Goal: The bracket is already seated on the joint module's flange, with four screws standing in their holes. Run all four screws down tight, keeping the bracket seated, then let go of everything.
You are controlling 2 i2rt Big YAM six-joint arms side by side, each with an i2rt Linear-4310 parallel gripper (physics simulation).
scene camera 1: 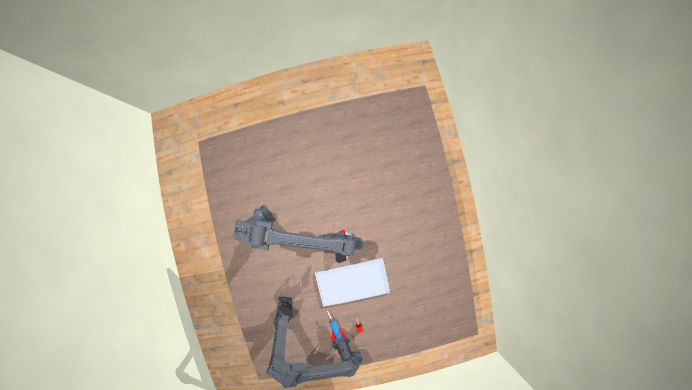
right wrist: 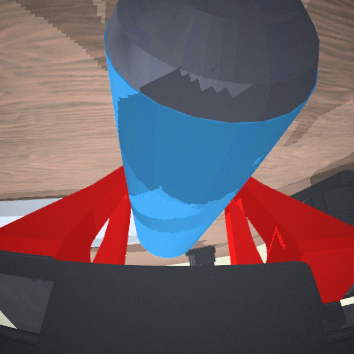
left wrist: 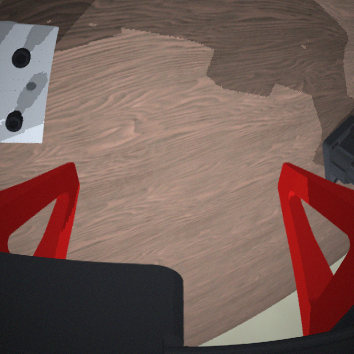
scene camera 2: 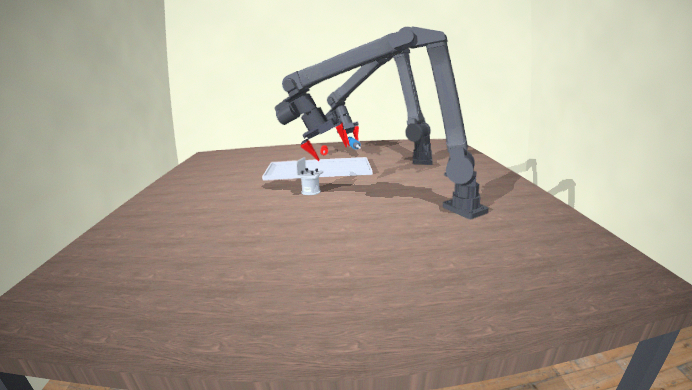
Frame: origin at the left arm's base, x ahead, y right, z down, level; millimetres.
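Seen in the pictures: left gripper, fingertip midpoint: (scene camera 1: 328, 237) (left wrist: 178, 173) (scene camera 2: 332, 153); right gripper, fingertip midpoint: (scene camera 1: 335, 329); left arm's base at its link origin: (scene camera 1: 265, 216) (right wrist: 200, 249) (left wrist: 338, 149) (scene camera 2: 465, 209); right arm's base at its link origin: (scene camera 1: 285, 305) (right wrist: 325, 186) (scene camera 2: 422, 161).
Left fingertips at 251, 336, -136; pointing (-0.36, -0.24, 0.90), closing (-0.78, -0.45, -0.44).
Observation:
Pixels of each thing's top centre, then the offset from my left fingertips to it, as dx, dy, dz.
- white joint module at its top centre: (scene camera 2: 309, 173) +51, +74, +72
- blue screwdriver at its top centre: (right wrist: 179, 256) (scene camera 2: 354, 138) (scene camera 1: 334, 329) -348, +464, +58
- small red tool with a pale shaft, top centre: (scene camera 2: 324, 147) (scene camera 1: 358, 326) -236, +560, +102
The pale bracket (scene camera 2: 301, 166) (left wrist: 10, 90) sits on the white joint module (scene camera 2: 310, 186), with an upright plate at one side. Dark screws (scene camera 2: 312, 172) (left wrist: 21, 58) stand in its flat part; their depth is too small to judge. My left gripper (scene camera 2: 332, 152) (left wrist: 178, 173) is open and empty, above the bracket and beside it, which shows outside the fingers at upper left of the left wrist view. My right gripper (scene camera 1: 336, 332) (right wrist: 177, 176) is shut on the blue screwdriver (scene camera 1: 334, 327) (scene camera 2: 354, 144) (right wrist: 210, 150), whose tip points toward the tray; its clearance above the table cannot be judged.
A white tray (scene camera 1: 388, 280) (scene camera 2: 350, 165) lies between the joint module and the blue screwdriver. A small red tool with a pale shaft (scene camera 1: 359, 327) (scene camera 2: 324, 150) is beside the right gripper. The left arm (scene camera 1: 305, 241) reaches over the joint module in scene camera 1 and mostly hides it.

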